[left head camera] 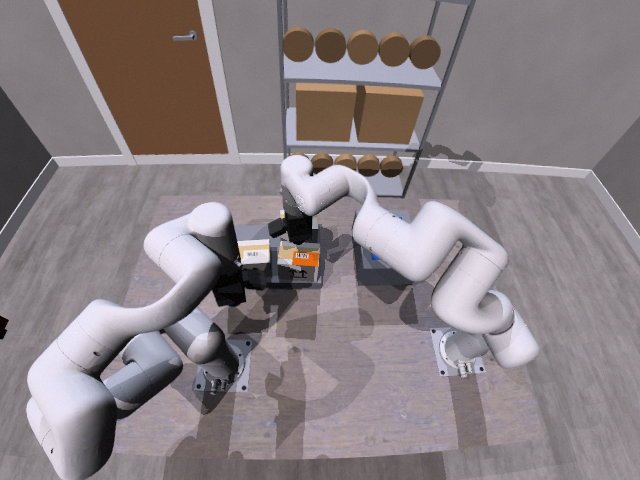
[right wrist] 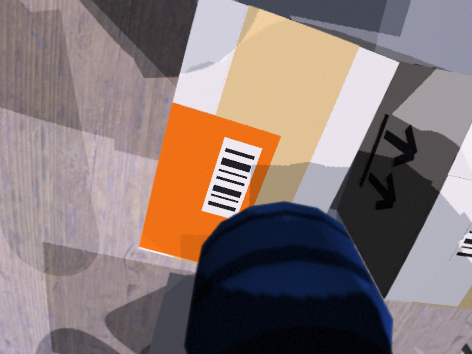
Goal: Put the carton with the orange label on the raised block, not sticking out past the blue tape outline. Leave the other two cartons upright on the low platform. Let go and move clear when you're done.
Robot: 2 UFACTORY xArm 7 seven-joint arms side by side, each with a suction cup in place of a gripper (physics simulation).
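Where they show: right hand at its tool point: (right wrist: 277, 272); left arm's base at its link origin: (left head camera: 224, 364); right arm's base at its link origin: (left head camera: 457, 350).
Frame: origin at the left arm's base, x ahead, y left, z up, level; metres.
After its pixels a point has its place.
The carton with the orange label (left head camera: 303, 259) @[x 0.292, y -0.239, z 0.149 m] (right wrist: 285, 75) @[x 0.316, y -0.182, z 0.149 m] stands upright at the front right of the low grey platform (left head camera: 305, 285) @[x 0.262, y -0.247, z 0.029 m] (right wrist: 435, 37) @[x 0.431, y -0.136, z 0.048 m]. A white carton (left head camera: 255, 254) @[x 0.312, y -0.086, z 0.142 m] stands to its left. Another carton (left head camera: 282, 213) @[x 0.476, y -0.163, z 0.151 m] (right wrist: 435, 250) @[x 0.422, y -0.247, z 0.152 m] is behind it, mostly hidden by the right arm in the head view. My right suction cup (left head camera: 298, 240) @[x 0.316, y -0.223, z 0.224 m] is open and appears close above the orange-label carton; the exact gap is hard to see. My left suction cup (left head camera: 233, 303) @[x 0.093, y -0.072, z 0.282 m] is open, over the table at the platform's front left. The raised block (left head camera: 385, 276) @[x 0.279, y -0.518, z 0.065 m] is at the right, its blue tape outline (left head camera: 377, 256) mostly hidden by the right arm.
The left wrist's dark camera housing (left head camera: 254, 276) @[x 0.114, y -0.131, z 0.362 m] is close in front of the left white carton. The right arm stretches over the raised block. The arm bases (left head camera: 242, 384) @[x -0.058, y -0.063, z 0.001 m] (left head camera: 447, 369) @[x -0.023, y -0.699, z 0.001 m] are bolted to the wooden table (left head camera: 341, 428) @[x -0.178, y -0.352, z 0.000 m]. A shelf rack (left head camera: 361, 80) stands behind the table.
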